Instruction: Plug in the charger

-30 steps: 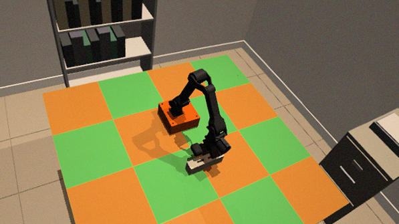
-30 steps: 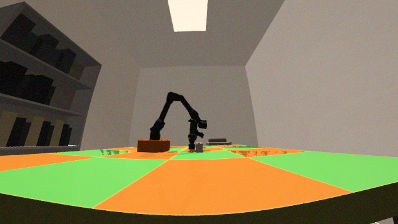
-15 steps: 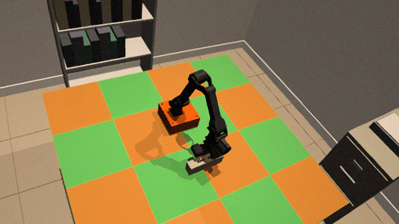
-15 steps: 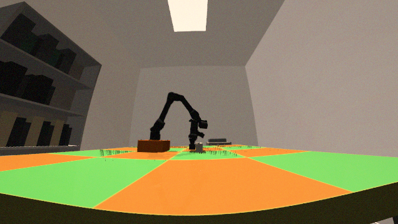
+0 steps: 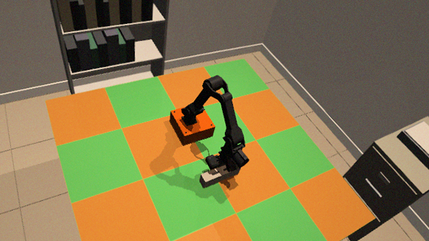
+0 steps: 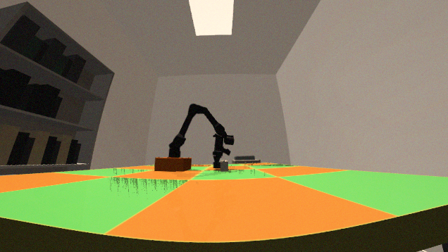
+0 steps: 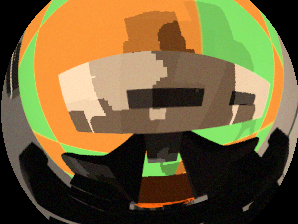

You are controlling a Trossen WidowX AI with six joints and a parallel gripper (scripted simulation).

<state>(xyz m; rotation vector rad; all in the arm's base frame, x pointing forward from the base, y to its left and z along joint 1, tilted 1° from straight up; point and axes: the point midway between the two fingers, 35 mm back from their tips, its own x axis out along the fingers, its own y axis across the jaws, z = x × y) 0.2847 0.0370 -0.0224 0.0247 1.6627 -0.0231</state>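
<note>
Right now my gripper tip is 2 cm short of the dark charger and 1 cm below it.
</note>
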